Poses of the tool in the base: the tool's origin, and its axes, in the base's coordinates. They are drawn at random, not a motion.
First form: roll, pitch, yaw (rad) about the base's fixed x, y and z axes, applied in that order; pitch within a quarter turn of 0, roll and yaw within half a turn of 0; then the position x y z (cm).
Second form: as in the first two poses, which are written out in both.
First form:
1: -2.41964, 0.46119, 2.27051, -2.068, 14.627, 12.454
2: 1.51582, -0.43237, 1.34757, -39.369, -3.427, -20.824
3: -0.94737, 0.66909, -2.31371, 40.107, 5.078, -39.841
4: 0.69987, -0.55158, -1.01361, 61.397, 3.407, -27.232
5: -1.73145, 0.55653, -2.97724, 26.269, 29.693, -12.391
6: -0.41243, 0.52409, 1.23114, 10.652, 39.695, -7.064
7: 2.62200, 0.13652, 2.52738, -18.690, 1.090, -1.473
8: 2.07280, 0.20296, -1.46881, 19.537, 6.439, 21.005
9: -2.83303, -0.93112, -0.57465, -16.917, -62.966, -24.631
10: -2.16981, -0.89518, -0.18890, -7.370, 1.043, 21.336
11: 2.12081, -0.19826, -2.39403, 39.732, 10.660, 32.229
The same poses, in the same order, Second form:
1: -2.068, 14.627, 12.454, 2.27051, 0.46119, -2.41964
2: -39.369, -3.427, -20.824, 1.34757, -0.43237, 1.51582
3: 40.107, 5.078, -39.841, -2.31371, 0.66909, -0.94737
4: 61.397, 3.407, -27.232, -1.01361, -0.55158, 0.69987
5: 26.269, 29.693, -12.391, -2.97724, 0.55653, -1.73145
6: 10.652, 39.695, -7.064, 1.23114, 0.52409, -0.41243
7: -18.690, 1.090, -1.473, 2.52738, 0.13652, 2.62200
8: 19.537, 6.439, 21.005, -1.46881, 0.20296, 2.07280
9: -16.917, -62.966, -24.631, -0.57465, -0.93112, -2.83303
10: -7.370, 1.043, 21.336, -0.18890, -0.89518, -2.16981
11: 39.732, 10.660, 32.229, -2.39403, -0.19826, 2.12081
